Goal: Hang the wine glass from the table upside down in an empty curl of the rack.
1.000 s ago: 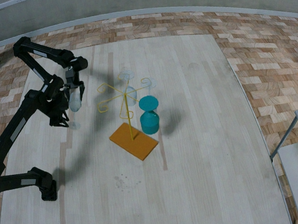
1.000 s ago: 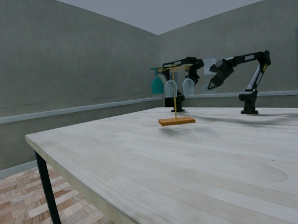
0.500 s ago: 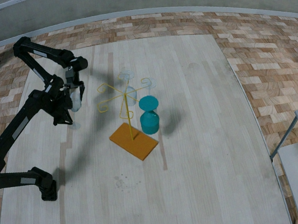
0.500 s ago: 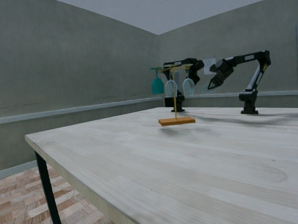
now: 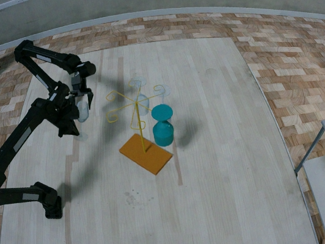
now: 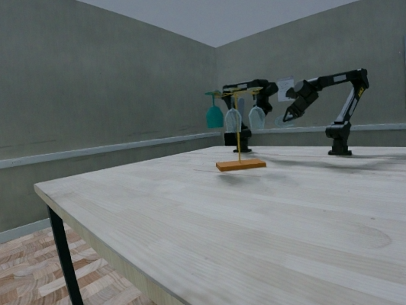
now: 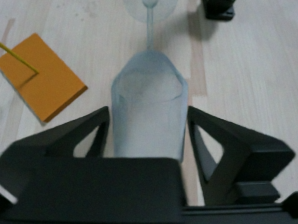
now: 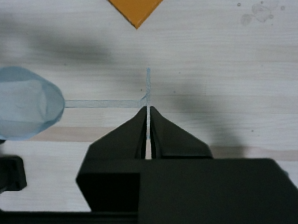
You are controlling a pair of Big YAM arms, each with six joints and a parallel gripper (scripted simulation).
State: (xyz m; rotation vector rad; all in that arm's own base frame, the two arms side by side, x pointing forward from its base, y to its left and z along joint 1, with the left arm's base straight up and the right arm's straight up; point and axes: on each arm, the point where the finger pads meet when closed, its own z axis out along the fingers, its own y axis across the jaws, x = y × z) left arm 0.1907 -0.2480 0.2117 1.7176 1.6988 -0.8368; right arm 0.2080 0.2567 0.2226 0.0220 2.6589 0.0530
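Observation:
Now: left hand 70 mm to the left of the clear wine glass and 10 mm above it. Also, from my left hand: teal glass 360 mm ahead, 210 mm to the right, 80 mm above; yellow wire rack 270 mm ahead, 140 mm to the right, 30 mm below.
The clear wine glass lies 8 cm to the left of my right hand, 2 cm below it and 1 cm ahead of it. The rest, counted from my right hand: teal glass 37 cm ahead, 7 cm above, 6 cm to the right; yellow wire rack 28 cm ahead, 4 cm below, 1 cm to the left.

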